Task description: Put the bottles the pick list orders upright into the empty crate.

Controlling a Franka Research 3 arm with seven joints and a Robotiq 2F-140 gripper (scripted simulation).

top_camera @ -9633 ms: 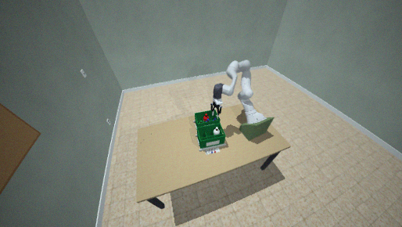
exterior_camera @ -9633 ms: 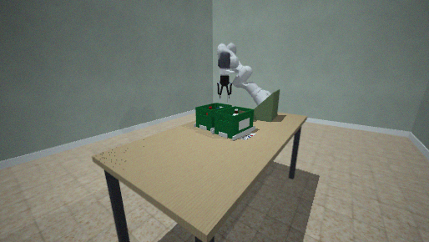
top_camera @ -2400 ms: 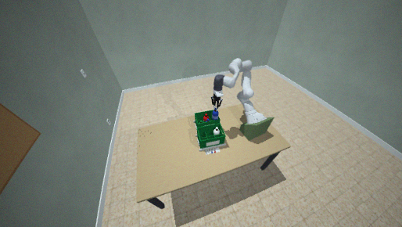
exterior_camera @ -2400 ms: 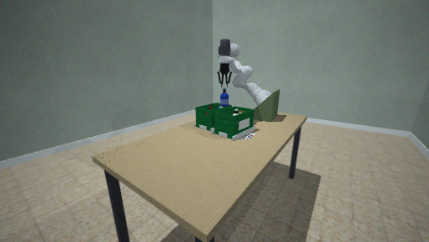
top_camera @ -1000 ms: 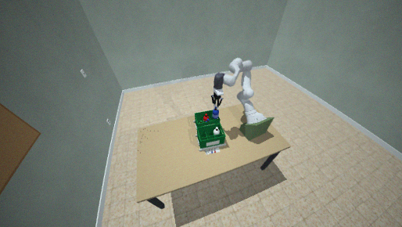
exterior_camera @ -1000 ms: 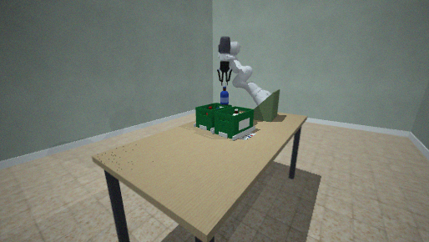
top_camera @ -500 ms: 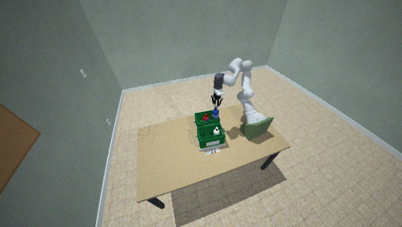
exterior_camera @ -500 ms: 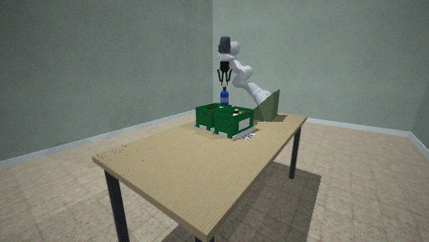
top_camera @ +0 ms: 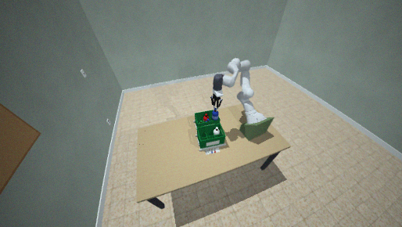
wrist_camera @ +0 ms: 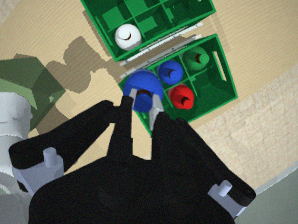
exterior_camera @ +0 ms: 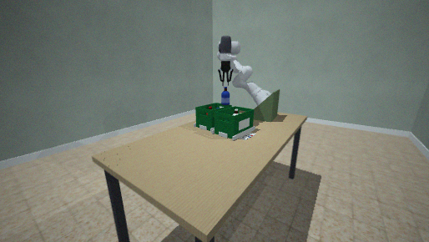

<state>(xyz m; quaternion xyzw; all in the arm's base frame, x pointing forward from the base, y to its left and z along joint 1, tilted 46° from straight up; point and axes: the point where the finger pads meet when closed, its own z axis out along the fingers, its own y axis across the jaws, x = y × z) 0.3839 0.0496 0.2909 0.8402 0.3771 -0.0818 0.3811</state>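
Now: hand 8 cm above the blue-capped bottle. Also, from my hand: red-labelled bottle: 7 cm ahead, 11 cm to the right, 26 cm below; white-capped bottle: 2 cm ahead, 13 cm to the left, 26 cm below; green-capped bottle: 16 cm ahead, 2 cm to the right, 26 cm below.
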